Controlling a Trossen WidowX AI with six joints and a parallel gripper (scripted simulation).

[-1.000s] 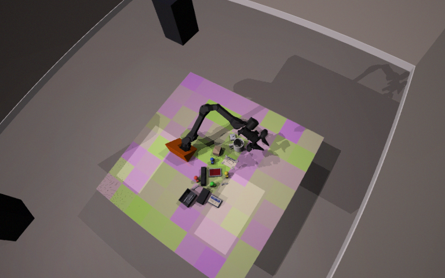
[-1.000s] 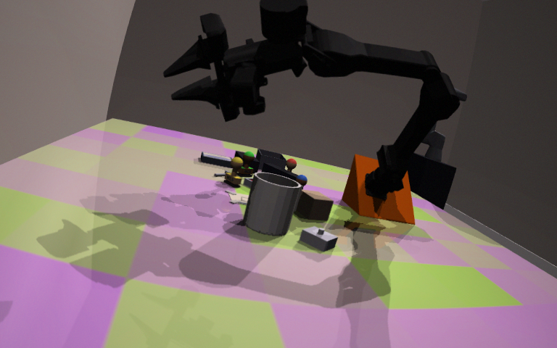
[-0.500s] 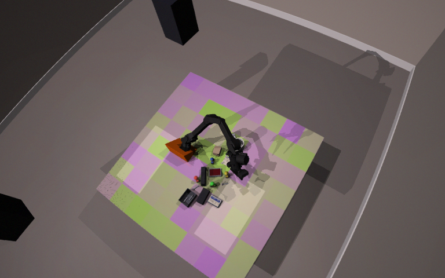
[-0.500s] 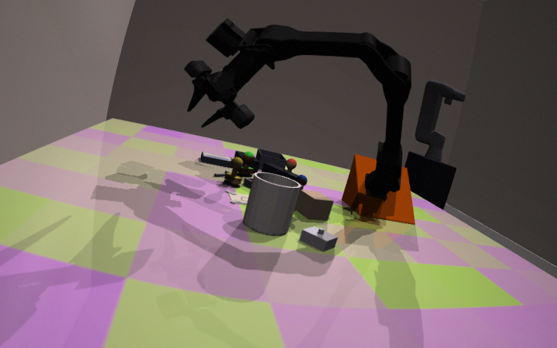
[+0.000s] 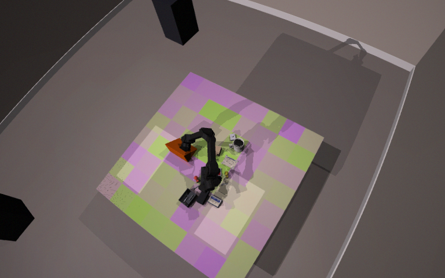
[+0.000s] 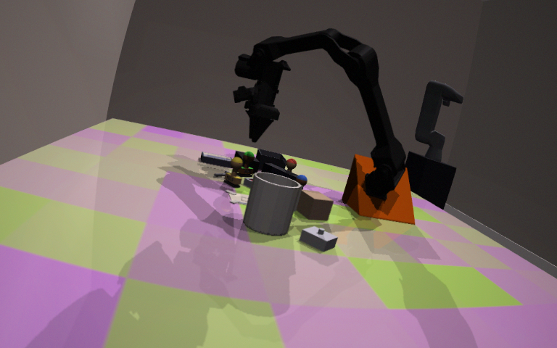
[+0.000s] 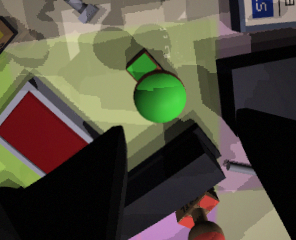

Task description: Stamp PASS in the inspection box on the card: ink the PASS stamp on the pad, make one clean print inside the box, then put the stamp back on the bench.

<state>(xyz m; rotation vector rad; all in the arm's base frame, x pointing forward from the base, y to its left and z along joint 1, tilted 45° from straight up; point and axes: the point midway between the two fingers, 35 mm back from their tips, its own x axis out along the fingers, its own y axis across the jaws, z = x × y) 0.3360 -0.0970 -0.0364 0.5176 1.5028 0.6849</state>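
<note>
Right now my gripper tip is 80 mm above the green-knobbed stamp. Round my gripper tip: red ink pad 90 mm to the left, 90 mm below, 50 mm behind; dark block 100 mm behind, 80 mm below, 20 mm to the left; red-knobbed stamp 120 mm behind, 80 mm below, 30 mm to the right.
</note>
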